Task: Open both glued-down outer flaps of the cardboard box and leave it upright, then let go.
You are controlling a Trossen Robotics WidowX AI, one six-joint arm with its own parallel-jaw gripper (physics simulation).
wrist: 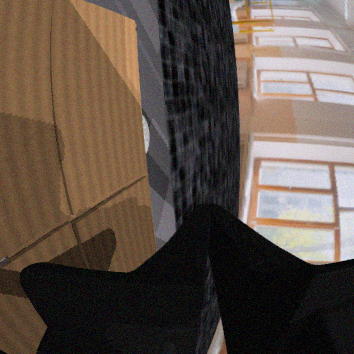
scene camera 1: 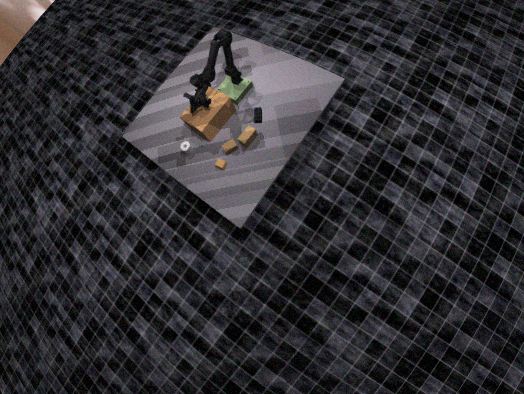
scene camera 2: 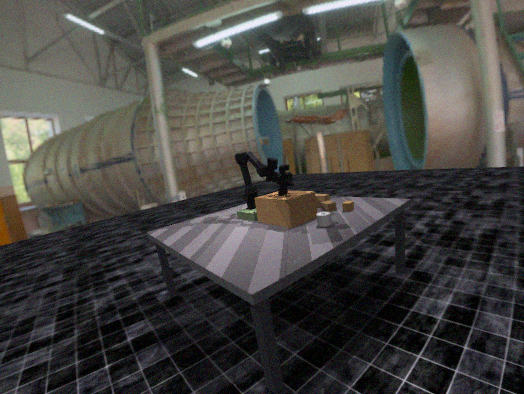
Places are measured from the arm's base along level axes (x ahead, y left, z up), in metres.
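Pixels of known places: gripper, fingertip midpoint: (wrist: 206,212) (scene camera 1: 191,113) (scene camera 2: 293,185); arm's base, origin of the base link: (scene camera 1: 237,80) (scene camera 2: 252,208).
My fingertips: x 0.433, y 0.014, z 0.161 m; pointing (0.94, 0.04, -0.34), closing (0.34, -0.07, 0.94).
Note:
Ahead of a thing's pixels: the offset from my fingertips to its middle. Level surfaces: height alone.
The cardboard box {0.097 m back, 0.000 m left, 0.135 m down} (scene camera 1: 213,118) (scene camera 2: 283,209) (wrist: 91,105) stands upright on the grey striped table {0.212 m down} (scene camera 1: 288,88) (scene camera 2: 249,258), in front of the arm's base. Its top flaps lie flat, and the wrist view shows thin seam lines crossing the top. My gripper (scene camera 1: 195,106) (scene camera 2: 282,191) (wrist: 206,212) is shut with nothing between the fingers. Its fingertips are down at the box's top, near the edge furthest from the small blocks. The exact contact spot is hidden by the fingers.
A green base plate (scene camera 1: 236,90) (scene camera 2: 246,214) lies under the arm. A white tape roll {0.186 m ahead, 0.004 m left, 0.182 m down} (scene camera 1: 184,146) (scene camera 2: 324,219) (wrist: 145,134) stands beside the box. Three small cardboard blocks {0.108 m back, 0.339 m left, 0.172 m down} (scene camera 1: 247,135) {0.011 m ahead, 0.272 m left, 0.187 m down} (scene camera 1: 229,145) {0.142 m ahead, 0.300 m left, 0.187 m down} (scene camera 1: 220,163) and a black block {0.288 m back, 0.284 m left, 0.196 m down} (scene camera 1: 257,114) lie beyond it.

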